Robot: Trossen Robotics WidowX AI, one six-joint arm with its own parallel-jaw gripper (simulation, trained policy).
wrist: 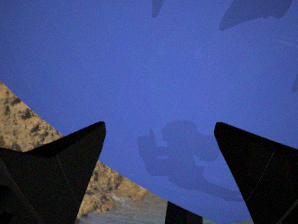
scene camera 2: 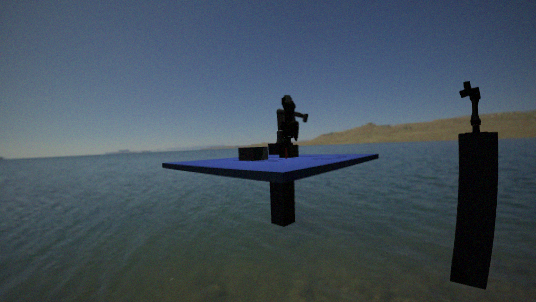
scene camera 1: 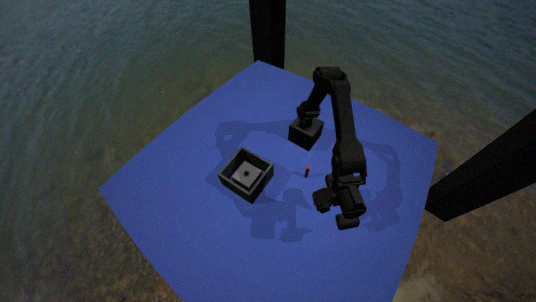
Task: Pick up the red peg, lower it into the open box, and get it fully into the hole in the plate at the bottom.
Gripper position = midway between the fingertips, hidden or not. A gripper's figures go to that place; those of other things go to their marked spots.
My gripper [scene camera 1: 340, 211] is 71 cm from the lens. A dark box [scene camera 1: 243, 154]: 88 cm from the lens.
